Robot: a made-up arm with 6 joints. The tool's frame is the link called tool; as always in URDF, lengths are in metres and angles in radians.
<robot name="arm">
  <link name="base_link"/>
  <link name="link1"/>
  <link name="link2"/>
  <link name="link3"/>
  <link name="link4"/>
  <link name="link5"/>
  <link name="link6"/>
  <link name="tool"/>
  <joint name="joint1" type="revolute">
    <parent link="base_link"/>
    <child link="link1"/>
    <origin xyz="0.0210 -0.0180 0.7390"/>
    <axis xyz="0 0 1"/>
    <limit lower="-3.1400" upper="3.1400"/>
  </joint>
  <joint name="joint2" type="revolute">
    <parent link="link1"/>
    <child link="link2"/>
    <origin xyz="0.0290 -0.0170 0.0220"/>
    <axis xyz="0 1 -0.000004"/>
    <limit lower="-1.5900" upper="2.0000"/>
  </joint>
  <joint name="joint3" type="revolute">
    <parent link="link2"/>
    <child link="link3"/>
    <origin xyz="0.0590 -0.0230 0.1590"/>
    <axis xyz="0 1 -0.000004"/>
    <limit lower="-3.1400" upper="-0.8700"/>
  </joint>
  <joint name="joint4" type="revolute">
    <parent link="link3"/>
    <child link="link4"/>
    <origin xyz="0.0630 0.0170 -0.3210"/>
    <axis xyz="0 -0.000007 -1"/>
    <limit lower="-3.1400" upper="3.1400"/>
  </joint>
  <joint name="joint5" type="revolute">
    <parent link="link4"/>
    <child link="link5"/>
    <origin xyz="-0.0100 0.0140 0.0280"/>
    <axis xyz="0 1 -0.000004"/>
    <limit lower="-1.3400" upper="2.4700"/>
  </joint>
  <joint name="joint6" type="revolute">
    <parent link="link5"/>
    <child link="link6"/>
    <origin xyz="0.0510 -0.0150 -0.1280"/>
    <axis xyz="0 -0.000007 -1"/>
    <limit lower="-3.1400" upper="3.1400"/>
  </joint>
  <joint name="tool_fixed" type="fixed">
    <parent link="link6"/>
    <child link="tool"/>
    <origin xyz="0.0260 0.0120 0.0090" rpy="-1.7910 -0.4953 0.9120"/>
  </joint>
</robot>
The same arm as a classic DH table. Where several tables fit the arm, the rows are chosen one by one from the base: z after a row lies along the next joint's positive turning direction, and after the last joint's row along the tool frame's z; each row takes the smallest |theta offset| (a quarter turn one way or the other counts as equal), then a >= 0, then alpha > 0; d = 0 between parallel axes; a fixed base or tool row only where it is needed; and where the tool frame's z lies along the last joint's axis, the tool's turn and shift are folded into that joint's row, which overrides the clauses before.
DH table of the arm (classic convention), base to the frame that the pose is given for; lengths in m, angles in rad. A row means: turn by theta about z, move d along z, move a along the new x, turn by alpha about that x. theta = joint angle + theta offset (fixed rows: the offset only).
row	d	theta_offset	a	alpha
base (fixed)	0	-0.7086	0.0277	0
joint1	0.761	0.7086	0.029	-1.5708
joint2	0	-1.2155	0.1696	0
joint3	-0.023	1.2155	0.063	-1.5708
joint4	0.293	0	-0.01	1.5708
joint5	-0.001	0	0.051	-1.5708
joint6	0.121	-0.806	0.0267	1.3774
tool (fixed)	-0.0106	-0.5056	0	0
Joint limits (rad, base to tool): -3.14..3.14 -1.59..2 -3.14..-0.87 -3.14..3.14 -1.34..2.47 -3.14..3.14

